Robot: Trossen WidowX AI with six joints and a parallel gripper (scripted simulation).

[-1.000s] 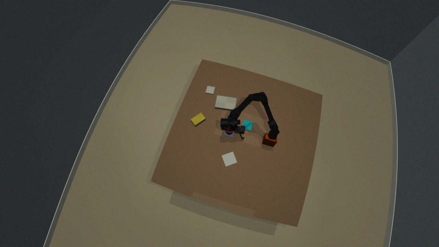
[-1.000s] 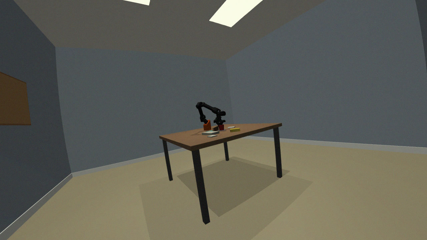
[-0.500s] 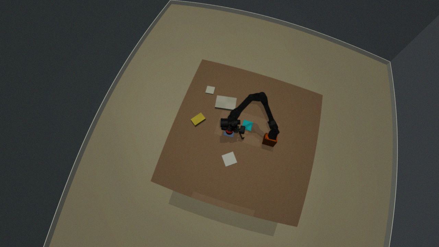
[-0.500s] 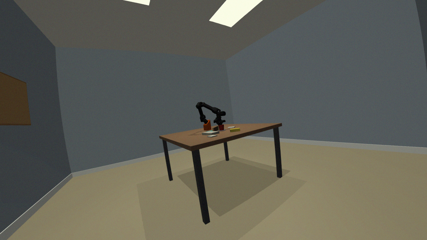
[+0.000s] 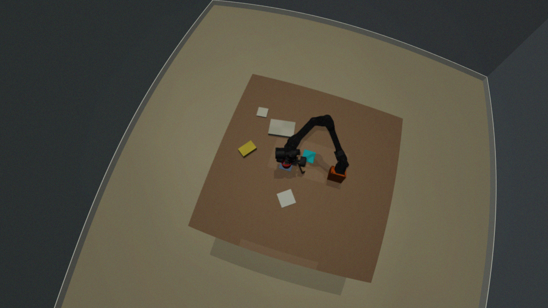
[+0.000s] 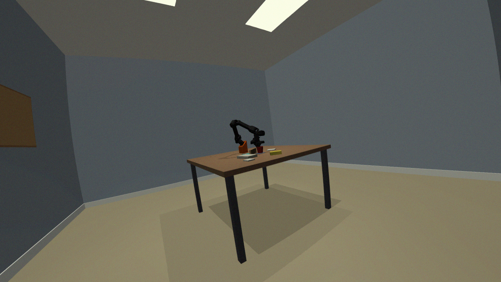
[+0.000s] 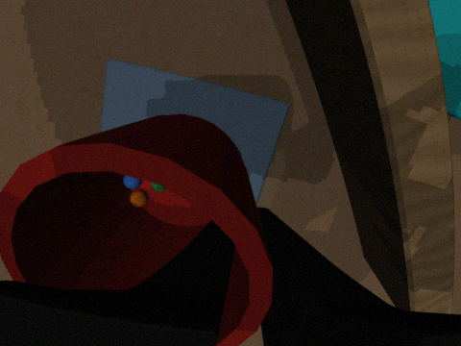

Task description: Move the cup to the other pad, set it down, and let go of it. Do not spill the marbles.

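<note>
The teal pad lies 11 cm behind my gripper tip, 9 cm to the right of it and 5 cm below it. Round my gripper tip: red cup: 3 cm ahead; then wooden bar: 5 cm to the right, 4 cm behind, 2 cm below; then yellow block: 32 cm ahead, 6 cm to the right, 2 cm below.
</note>
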